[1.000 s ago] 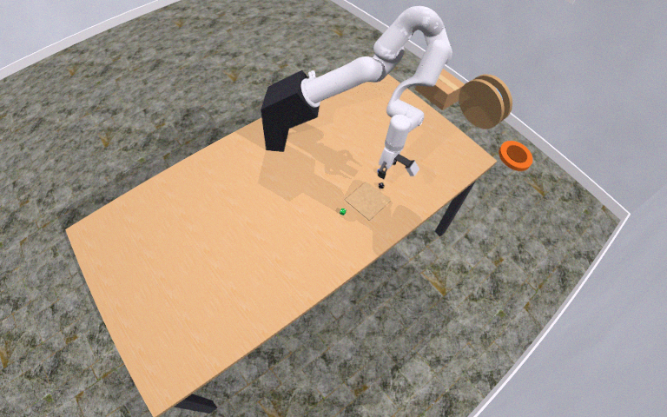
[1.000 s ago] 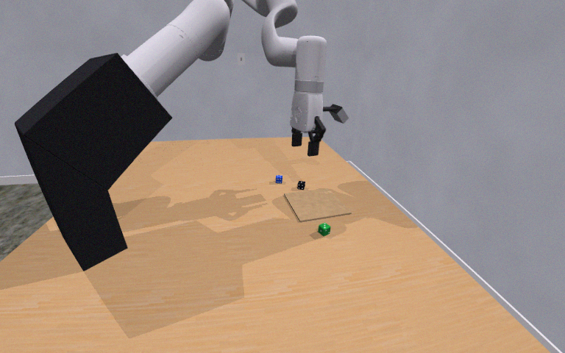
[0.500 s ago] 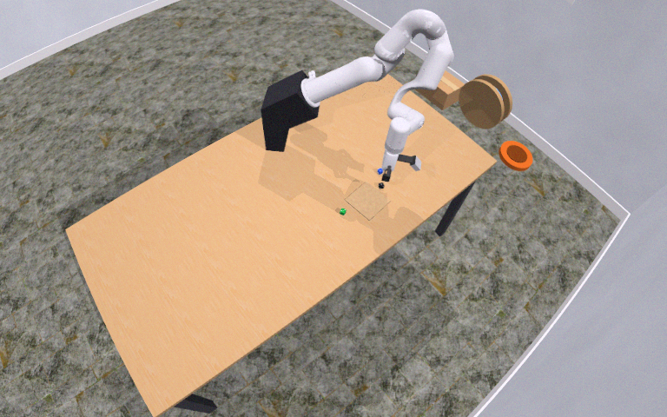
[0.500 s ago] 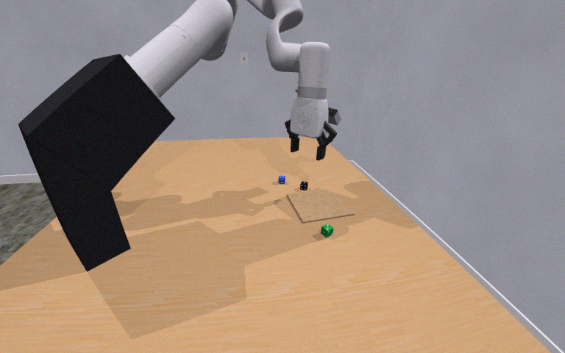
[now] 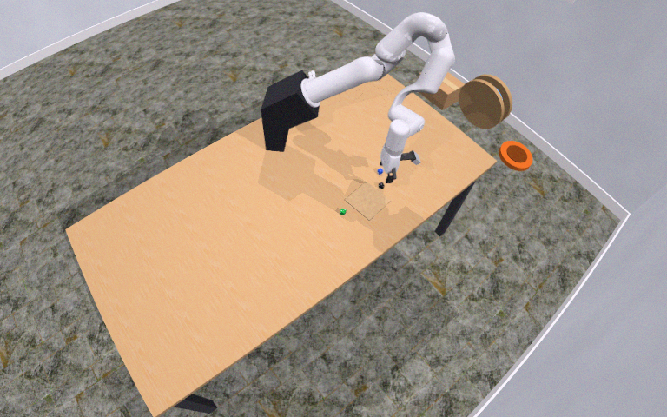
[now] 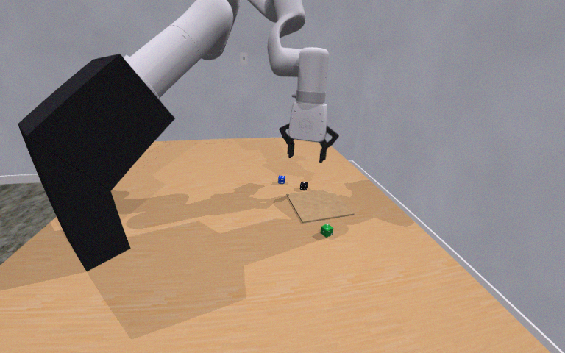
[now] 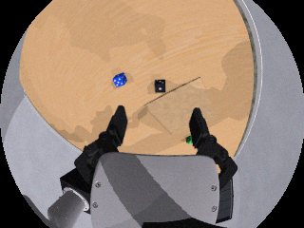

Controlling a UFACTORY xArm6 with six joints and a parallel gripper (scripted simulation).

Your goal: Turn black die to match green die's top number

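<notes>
My hand is 9 cm above the black die and 1 cm to the left of it. From my hand the other things lie so: green die (21 cm to the right, 9 cm below, 9 cm ahead); blue die (9 cm below, 8 cm behind, 1 cm to the left); tan mat (10 cm below, 9 cm to the right, 5 cm ahead).
</notes>
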